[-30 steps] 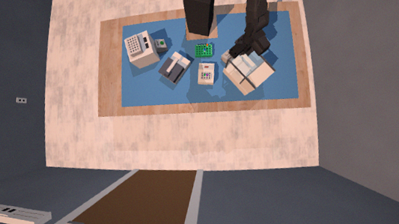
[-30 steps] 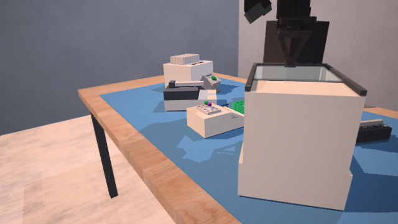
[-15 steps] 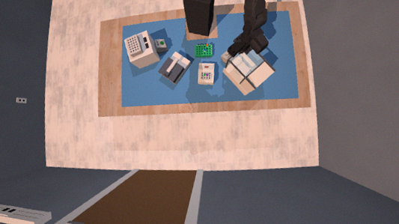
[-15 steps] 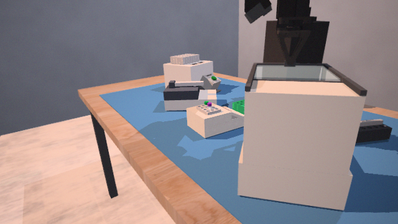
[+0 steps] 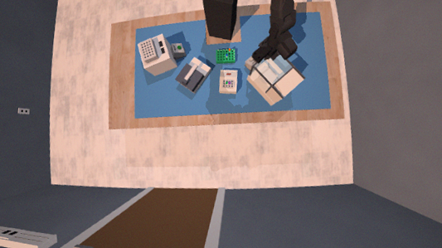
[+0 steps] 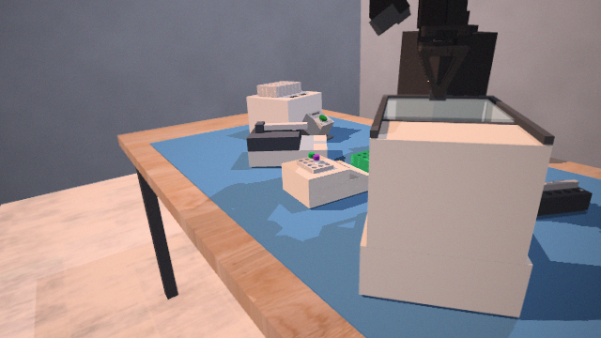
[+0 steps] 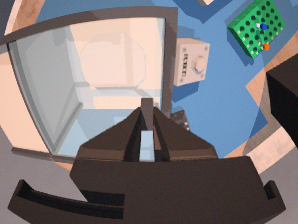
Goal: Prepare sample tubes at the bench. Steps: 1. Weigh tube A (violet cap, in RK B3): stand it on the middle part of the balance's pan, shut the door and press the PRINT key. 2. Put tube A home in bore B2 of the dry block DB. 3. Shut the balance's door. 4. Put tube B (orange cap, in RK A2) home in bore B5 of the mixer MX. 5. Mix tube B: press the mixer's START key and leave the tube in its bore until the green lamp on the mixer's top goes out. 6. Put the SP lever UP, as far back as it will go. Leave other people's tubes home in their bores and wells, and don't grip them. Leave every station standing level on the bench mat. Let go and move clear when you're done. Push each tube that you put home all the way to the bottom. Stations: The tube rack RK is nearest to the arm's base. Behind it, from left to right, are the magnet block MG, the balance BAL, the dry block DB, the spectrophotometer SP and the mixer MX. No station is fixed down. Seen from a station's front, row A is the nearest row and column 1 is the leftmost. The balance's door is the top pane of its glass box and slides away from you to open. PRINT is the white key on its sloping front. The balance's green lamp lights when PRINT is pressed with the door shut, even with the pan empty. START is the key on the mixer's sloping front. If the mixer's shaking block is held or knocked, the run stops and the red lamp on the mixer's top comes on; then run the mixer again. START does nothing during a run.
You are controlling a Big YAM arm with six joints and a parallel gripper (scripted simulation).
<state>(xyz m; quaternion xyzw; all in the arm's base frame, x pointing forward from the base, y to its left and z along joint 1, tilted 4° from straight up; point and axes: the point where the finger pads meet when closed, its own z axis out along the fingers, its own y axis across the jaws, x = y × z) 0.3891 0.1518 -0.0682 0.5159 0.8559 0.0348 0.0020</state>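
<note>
My hand is 30 mm short of the balance door, 10 mm to the right of it and 10 mm above it. The rest, counted from my hand: dry block: 220 mm to the right, 190 mm below, 20 mm ahead; then blue-capped tube: 190 mm below, 180 mm to the right, 160 mm behind; then magnet block: 200 mm below, 180 mm behind, 150 mm to the left.
</note>
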